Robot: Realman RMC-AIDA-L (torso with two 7-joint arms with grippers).
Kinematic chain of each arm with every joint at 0, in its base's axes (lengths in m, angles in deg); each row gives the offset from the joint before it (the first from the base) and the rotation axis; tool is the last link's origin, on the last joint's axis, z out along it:
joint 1: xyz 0 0 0.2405 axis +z
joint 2: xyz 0 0 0 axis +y
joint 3: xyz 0 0 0.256 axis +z
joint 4: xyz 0 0 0 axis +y
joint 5: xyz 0 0 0.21 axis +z
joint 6: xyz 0 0 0 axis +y
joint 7: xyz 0 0 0.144 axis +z
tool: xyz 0 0 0
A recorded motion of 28 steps. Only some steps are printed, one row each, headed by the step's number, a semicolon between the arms.
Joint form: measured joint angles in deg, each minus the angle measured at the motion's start. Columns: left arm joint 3, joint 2, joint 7, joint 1, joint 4, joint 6, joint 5; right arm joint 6, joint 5, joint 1, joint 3, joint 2, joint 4, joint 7.
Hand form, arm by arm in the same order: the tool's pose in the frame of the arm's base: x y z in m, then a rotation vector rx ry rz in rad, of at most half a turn. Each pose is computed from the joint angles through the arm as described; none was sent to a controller.
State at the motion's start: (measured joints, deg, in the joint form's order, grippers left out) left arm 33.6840 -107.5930 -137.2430 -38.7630 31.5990 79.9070 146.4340; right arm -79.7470 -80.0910 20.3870 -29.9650 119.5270 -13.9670 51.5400
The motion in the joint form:
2: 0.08 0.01 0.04 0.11 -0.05 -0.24 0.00; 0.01 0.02 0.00 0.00 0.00 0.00 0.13
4: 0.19 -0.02 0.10 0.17 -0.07 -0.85 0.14; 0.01 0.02 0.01 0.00 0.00 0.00 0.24
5: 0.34 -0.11 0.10 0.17 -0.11 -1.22 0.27; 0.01 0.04 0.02 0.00 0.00 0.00 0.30
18: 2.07 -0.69 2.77 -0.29 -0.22 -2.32 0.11; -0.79 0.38 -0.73 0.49 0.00 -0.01 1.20
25: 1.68 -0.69 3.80 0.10 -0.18 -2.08 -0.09; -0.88 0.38 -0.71 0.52 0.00 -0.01 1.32
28: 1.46 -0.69 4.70 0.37 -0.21 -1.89 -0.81; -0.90 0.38 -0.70 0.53 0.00 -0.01 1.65
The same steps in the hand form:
2: -0.3318 0.3650 0.0604 -2.1272 -1.8309 -0.0819; 0.3344 0.2962 0.0046 -1.9014 0.7676 1.0204
4: -0.3332 0.3654 0.0604 -2.1204 -1.8240 -0.0771; 0.3344 0.2963 0.0046 -1.9011 0.7694 1.0217
5: -0.3338 0.3656 0.0596 -2.1181 -1.8207 -0.0719; 0.3343 0.2964 0.0047 -1.9006 0.7703 1.0226
18: -0.3305 0.3682 0.0530 -2.1769 -1.7477 -0.0347; 0.3370 0.2919 0.0072 -1.8781 0.7887 1.0420
25: -0.3323 0.3661 0.0534 -2.1856 -1.7401 -0.0414; 0.3368 0.2920 0.0073 -1.8777 0.7895 1.0451
28: -0.3323 0.3652 0.0534 -2.1955 -1.7328 -0.0584; 0.3367 0.2921 0.0073 -1.8765 0.7950 1.0492

